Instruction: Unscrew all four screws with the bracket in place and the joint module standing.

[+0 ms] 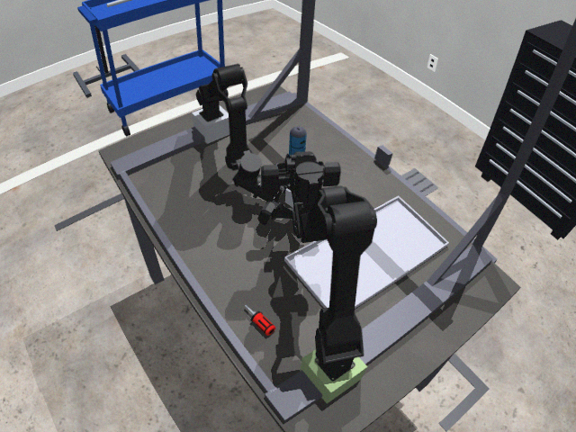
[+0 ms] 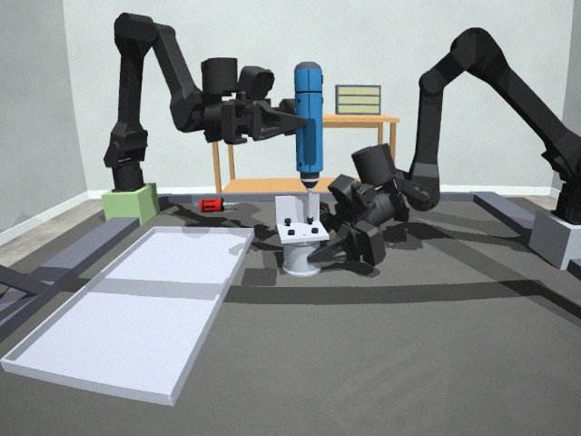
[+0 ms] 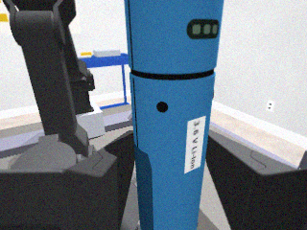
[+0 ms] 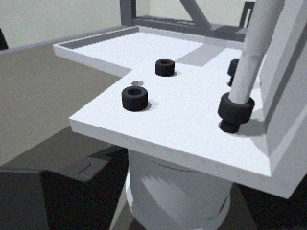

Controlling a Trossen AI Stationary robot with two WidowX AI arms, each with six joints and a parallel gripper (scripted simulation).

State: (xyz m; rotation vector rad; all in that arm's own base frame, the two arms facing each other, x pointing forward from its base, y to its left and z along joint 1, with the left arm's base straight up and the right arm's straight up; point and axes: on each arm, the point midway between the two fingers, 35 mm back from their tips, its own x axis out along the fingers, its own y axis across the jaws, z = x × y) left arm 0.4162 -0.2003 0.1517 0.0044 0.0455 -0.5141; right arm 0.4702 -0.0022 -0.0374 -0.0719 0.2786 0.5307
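Note:
My right gripper is now 10 mm to the right of the screwdriver bit and 60 mm below it. Also, from my right hand: white tray 140 mm behind, 210 mm to the left, 30 mm below; white bracket 20 mm behind, 20 mm to the left, 40 mm above; joint module 20 mm behind, 20 mm to the left, 10 mm below.

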